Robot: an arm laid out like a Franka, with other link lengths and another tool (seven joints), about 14 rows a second.
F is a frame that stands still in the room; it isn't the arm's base.
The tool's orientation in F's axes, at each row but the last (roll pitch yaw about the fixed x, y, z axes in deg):
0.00 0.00 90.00
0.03 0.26 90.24
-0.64 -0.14 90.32
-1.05 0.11 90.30
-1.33 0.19 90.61
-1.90 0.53 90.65
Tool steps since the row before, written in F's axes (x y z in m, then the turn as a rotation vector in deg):
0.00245 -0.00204 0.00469 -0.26 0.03 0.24
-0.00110 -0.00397 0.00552 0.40 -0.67 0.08
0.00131 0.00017 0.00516 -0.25 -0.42 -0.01
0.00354 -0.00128 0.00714 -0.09 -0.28 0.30
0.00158 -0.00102 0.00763 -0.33 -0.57 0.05
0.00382 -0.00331 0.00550 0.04 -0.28 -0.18
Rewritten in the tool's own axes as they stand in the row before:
-0.00204 -0.00245 0.00469 0.03 0.26 0.24
-0.00399 0.00112 0.00550 -0.67 -0.40 0.08
0.00018 -0.00137 0.00514 -0.42 0.25 -0.01
-0.00131 -0.00366 0.00707 -0.28 0.09 0.30
-0.00106 -0.00175 0.00759 -0.57 0.33 0.06
-0.00340 -0.00396 0.00534 -0.28 -0.03 -0.18

